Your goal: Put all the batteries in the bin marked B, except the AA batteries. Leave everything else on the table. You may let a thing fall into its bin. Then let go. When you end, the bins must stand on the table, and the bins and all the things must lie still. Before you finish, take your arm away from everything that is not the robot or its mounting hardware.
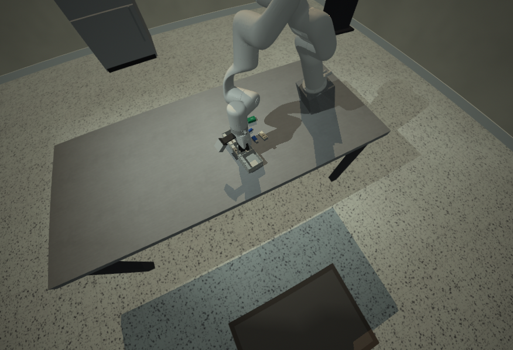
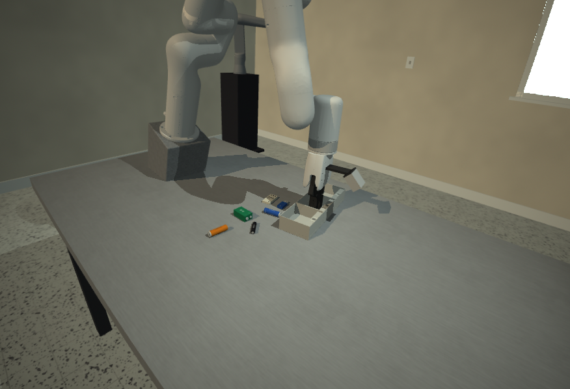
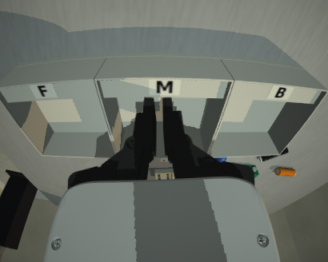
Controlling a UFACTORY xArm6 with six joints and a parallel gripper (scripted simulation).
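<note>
Right now the grey bin row is 2 cm below my hand. The rest, counted from my hand: cream domino 13 cm behind, 4 cm to the right, 3 cm below; then blue cylindrical battery 7 cm behind, 10 cm to the right, 3 cm below; then blue USB stick 9 cm behind, 4 cm to the right, 3 cm below.
</note>
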